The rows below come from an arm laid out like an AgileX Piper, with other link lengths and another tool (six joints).
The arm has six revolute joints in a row. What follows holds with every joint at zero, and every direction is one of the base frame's.
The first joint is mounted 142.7 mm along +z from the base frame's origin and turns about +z.
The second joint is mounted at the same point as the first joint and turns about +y.
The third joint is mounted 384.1 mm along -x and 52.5 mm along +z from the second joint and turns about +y.
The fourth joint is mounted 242.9 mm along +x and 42.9 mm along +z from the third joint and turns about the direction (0.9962, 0, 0.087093).
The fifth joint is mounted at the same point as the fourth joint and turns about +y.
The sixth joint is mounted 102.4 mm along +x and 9.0 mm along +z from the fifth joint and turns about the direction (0.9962, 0, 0.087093).
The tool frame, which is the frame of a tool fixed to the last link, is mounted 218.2 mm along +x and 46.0 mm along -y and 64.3 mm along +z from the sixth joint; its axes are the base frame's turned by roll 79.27, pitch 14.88 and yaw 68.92 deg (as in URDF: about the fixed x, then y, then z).
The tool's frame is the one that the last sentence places.
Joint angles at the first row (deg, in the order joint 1, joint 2, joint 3, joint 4, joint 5, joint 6):
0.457 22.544 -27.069 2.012 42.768 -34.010
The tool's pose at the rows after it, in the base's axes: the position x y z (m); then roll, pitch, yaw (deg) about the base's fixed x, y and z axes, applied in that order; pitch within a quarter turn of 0, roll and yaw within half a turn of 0:
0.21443 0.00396 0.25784 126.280 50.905 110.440
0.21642 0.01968 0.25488 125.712 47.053 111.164
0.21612 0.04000 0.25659 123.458 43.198 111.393
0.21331 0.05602 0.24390 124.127 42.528 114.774
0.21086 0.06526 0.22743 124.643 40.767 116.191
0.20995 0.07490 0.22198 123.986 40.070 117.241
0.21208 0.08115 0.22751 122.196 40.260 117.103
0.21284 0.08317 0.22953 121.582 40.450 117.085
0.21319 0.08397 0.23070 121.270 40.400 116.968
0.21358 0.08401 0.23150 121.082 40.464 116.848
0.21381 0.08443 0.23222 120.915 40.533 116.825
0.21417 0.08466 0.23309 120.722 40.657 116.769
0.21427 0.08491 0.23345 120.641 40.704 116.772
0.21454 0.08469 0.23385 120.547 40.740 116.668
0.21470 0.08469 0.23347 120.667 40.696 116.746
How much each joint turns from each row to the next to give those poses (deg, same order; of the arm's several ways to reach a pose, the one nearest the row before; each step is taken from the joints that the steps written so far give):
-0.001 2.752 -0.001 1.644 1.289 -3.295
-0.001 1.067 0.002 4.613 0.000 -1.070
-0.004 0.058 0.239 5.850 -0.131 -2.118
0.011 0.000 2.216 3.987 -0.648 -4.611
-0.006 0.046 2.923 3.215 -1.415 -2.378
-0.002 -0.001 1.668 3.190 -1.086 -3.140
0.006 0.001 0.369 2.364 -1.068 -2.551
-0.007 -0.001 0.130 0.797 -0.384 -0.998
0.008 0.000 0.000 0.346 -0.130 -0.255
-0.009 0.001 -0.001 0.108 -0.133 -0.132
-0.001 -0.001 0.000 0.170 -0.086 -0.229
0.008 0.001 0.001 0.128 -0.137 -0.227
-0.004 -0.001 0.000 0.092 -0.038 -0.139
0.004 0.002 0.001 -0.001 -0.095 0.001
-0.002 0.101 0.000 0.001 0.001 -0.001

